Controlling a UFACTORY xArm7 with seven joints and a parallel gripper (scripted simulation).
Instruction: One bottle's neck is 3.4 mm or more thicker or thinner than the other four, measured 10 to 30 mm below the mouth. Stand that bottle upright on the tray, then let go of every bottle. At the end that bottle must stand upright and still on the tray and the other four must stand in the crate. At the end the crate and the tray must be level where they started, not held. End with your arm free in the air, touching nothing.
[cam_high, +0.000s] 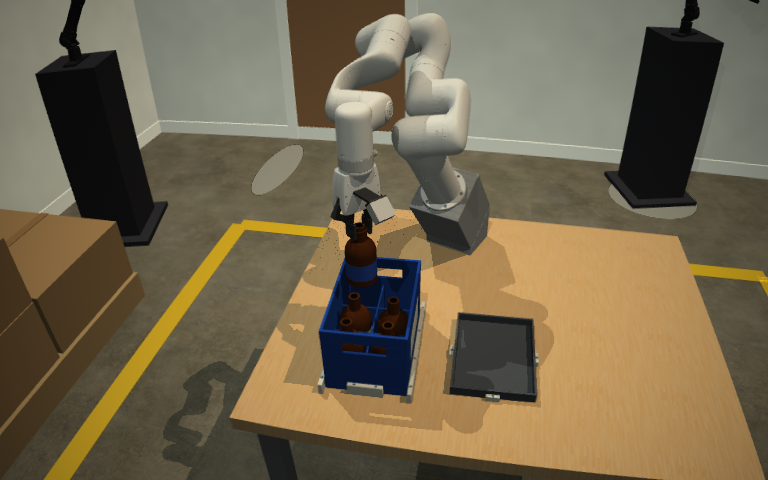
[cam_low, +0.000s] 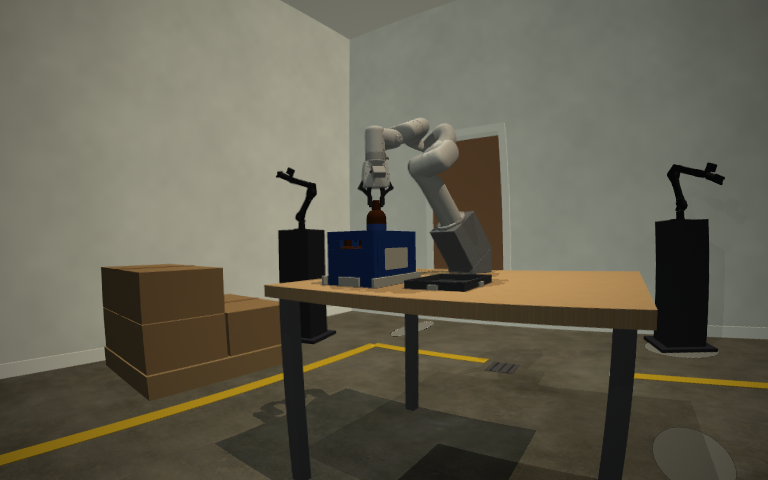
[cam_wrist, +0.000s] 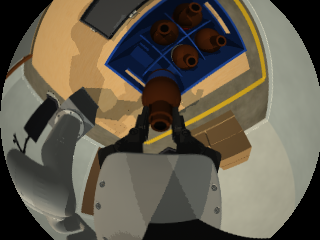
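My hand is 70 mm above the brown bottle. Round my hand: glass bottle (200 mm below, 90 mm ahead, 20 mm to the right); dark tray (300 mm to the left, 280 mm below, 150 mm ahead); blue crate (210 mm below, 100 mm ahead, 20 mm to the left).
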